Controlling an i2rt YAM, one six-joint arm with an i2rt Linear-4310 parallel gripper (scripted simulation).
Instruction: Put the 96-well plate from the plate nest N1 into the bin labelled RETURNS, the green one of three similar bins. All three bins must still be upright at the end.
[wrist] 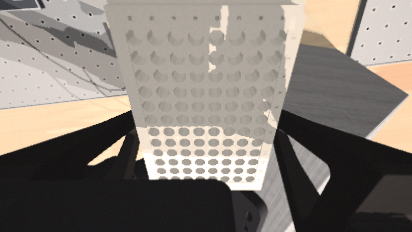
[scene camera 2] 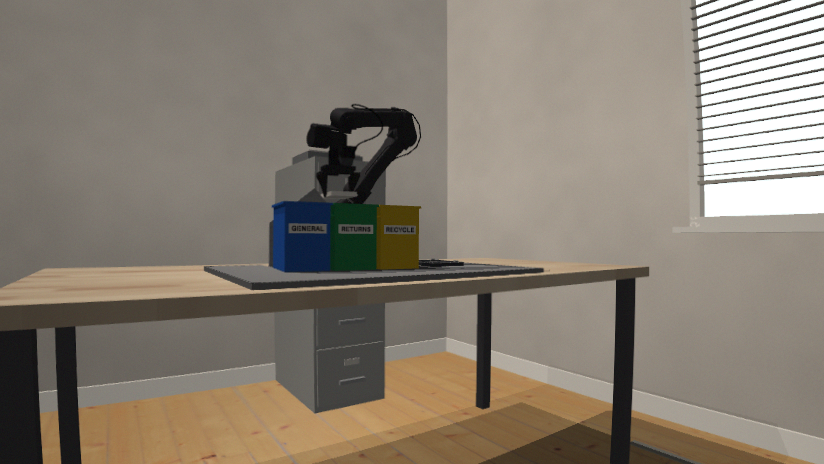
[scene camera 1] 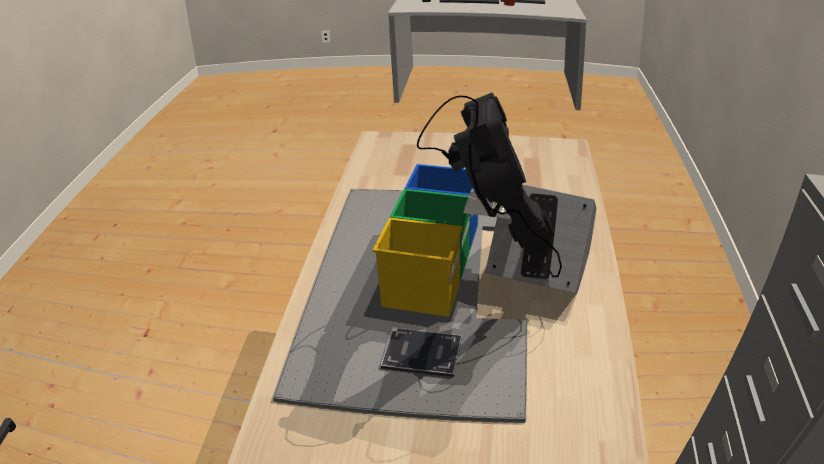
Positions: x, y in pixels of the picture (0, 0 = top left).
Scene:
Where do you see a yellow recycle bin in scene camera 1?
At 413, 257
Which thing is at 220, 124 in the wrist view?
A white 96-well plate.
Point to a green returns bin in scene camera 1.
426, 206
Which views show the green returns bin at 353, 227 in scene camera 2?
Scene camera 2 and scene camera 1 only.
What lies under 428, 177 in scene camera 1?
A blue general bin.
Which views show the blue general bin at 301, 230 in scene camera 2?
Scene camera 2 and scene camera 1 only.

